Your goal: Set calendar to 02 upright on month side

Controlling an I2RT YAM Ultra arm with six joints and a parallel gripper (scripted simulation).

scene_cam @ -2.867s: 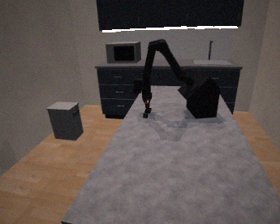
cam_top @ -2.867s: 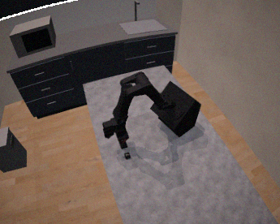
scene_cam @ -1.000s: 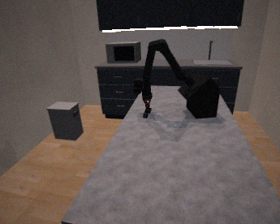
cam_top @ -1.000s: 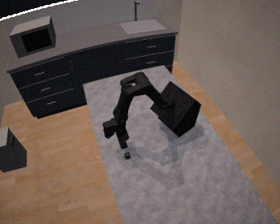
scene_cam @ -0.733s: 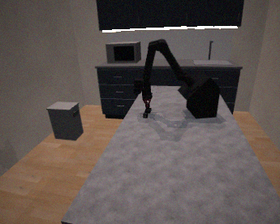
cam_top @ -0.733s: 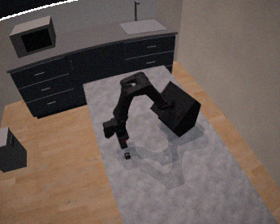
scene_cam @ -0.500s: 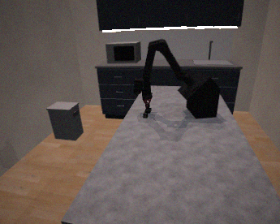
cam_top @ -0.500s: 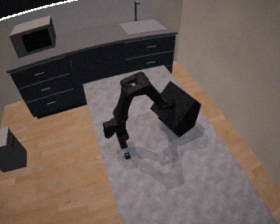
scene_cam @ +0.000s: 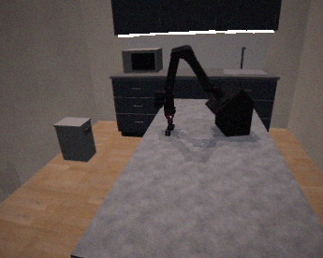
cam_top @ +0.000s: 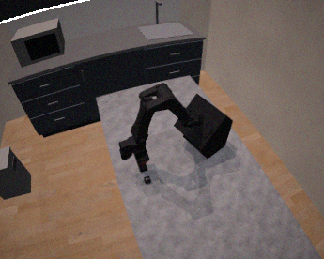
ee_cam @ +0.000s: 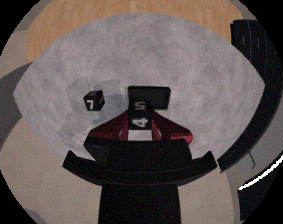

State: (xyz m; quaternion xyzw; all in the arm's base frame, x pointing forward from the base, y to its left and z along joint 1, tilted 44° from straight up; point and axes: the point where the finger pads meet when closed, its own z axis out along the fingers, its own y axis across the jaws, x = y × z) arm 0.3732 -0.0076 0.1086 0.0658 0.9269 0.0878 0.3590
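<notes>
Right now the dark tray is 2 cm to the right of my hand and 6 cm below it. Round my hand: dark calendar cube: right at my hand.
</notes>
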